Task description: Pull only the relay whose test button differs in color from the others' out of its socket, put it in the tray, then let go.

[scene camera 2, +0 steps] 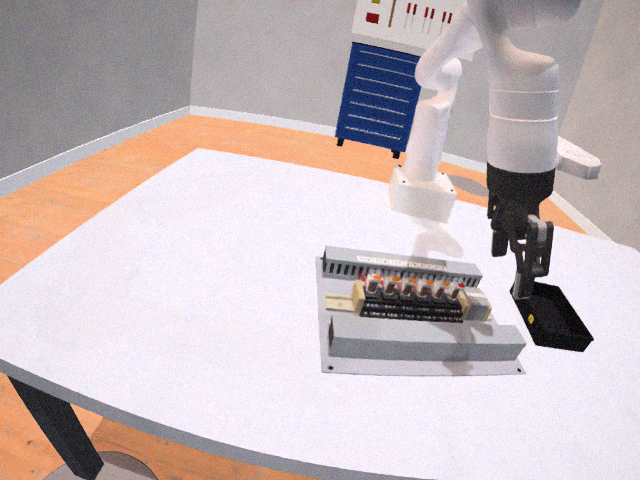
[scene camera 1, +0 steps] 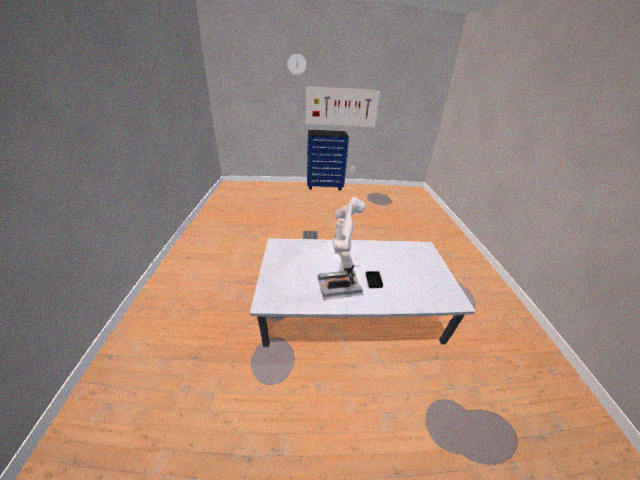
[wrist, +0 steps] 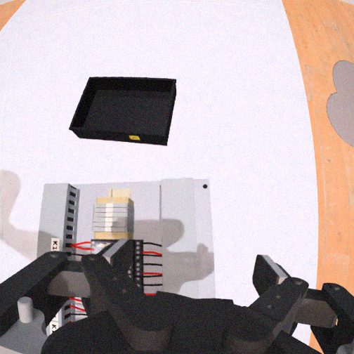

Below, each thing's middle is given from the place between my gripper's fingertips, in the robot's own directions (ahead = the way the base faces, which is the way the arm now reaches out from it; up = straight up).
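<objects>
Measured from my hand, the panel [scene camera 2: 352, 366] is 160 mm below, 50 mm to the right of it and 100 mm behind it.
</objects>
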